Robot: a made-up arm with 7 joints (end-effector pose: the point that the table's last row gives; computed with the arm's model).
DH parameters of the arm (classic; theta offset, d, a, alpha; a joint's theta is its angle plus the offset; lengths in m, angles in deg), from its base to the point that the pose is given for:
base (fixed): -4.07 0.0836 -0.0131 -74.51
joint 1: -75.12 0.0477 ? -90
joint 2: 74 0.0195 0.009 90
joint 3: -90 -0.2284 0.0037 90
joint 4: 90 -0.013 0.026 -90
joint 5: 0 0.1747 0.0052 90
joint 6: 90 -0.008 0.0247 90
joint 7: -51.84 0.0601 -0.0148 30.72
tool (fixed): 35.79 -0.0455 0 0
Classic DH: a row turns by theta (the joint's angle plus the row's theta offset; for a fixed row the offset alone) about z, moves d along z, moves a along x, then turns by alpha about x.
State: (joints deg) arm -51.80 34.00 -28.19 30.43 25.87 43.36 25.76
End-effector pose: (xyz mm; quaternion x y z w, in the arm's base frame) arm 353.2 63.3 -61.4 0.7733 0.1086 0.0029 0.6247
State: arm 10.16 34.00 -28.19 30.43 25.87 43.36 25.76
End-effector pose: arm 23.1 148.9 -285.1 0.6715 0.5084 -0.2904 0.4543
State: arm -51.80 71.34 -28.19 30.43 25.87 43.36 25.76
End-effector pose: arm 327.3 235.8 38.4 0.8694 0.2021 0.1995 0.4043
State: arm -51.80 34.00 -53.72 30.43 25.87 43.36 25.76
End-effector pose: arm 317.9 19.3 -125.4 0.8536 0.0578 -0.1508 0.4953
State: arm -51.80 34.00 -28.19 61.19 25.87 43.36 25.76
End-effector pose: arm 360.6 142.8 -138.0 0.7690 0.3584 -0.0072 0.5293
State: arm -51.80 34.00 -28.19 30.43 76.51 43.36 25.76
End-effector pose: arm 348.1 48.2 -68.0 0.9579 -0.0084 0.1166 0.2622
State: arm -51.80 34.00 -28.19 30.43 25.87 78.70 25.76
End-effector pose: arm 352.4 80.8 -66.6 0.7389 0.3788 0.1200 0.5443
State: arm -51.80 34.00 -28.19 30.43 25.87 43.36 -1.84
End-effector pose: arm 364.2 68.3 -66.8 0.6844 0.2021 -0.1940 0.6731
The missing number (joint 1, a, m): -0.0335
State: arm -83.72 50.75 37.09 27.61 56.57 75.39 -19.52
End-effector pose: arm 265.3 272.2 235.7 0.2220 0.1746 0.3618 0.8885
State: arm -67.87 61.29 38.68 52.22 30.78 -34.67 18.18
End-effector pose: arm 270.7 310.1 172.5 0.6374 -0.3597 0.3481 0.5858
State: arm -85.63 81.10 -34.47 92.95 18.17 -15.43 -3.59
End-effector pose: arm 276.3 397.9 167.1 0.7237 0.2385 0.0843 0.6420
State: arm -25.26 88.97 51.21 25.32 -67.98 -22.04 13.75
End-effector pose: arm 116.3 337.7 222.4 0.2642 -0.6571 0.3217 0.6285
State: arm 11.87 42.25 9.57 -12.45 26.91 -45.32 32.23
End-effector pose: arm 84.4 155.0 -87.3 0.6128 -0.4539 -0.1478 0.6297
